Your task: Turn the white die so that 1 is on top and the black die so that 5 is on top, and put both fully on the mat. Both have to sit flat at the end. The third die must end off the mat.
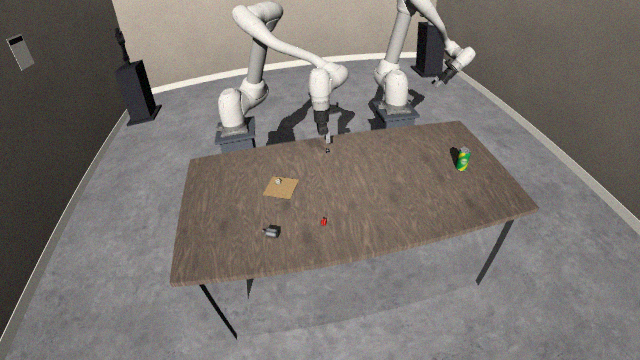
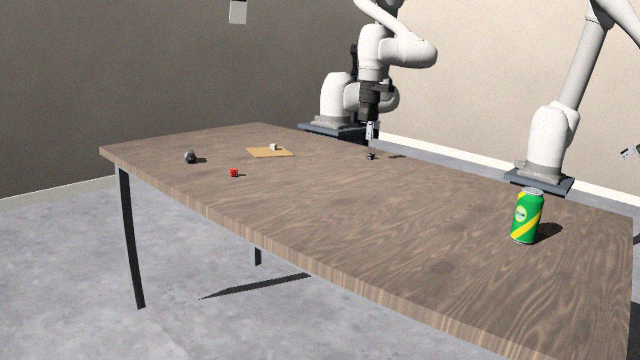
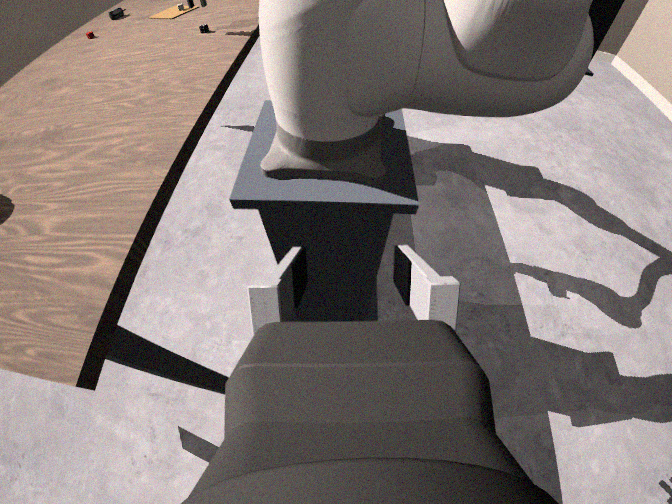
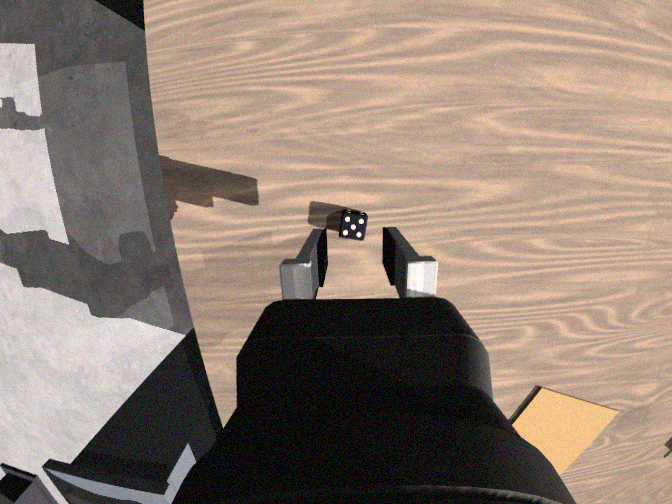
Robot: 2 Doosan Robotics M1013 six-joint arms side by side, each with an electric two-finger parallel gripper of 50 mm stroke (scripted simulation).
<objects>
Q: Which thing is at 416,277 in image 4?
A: My right gripper.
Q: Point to a tan mat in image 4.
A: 561,426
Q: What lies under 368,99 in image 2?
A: My right gripper.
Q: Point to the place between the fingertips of my left gripper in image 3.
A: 350,264
</objects>
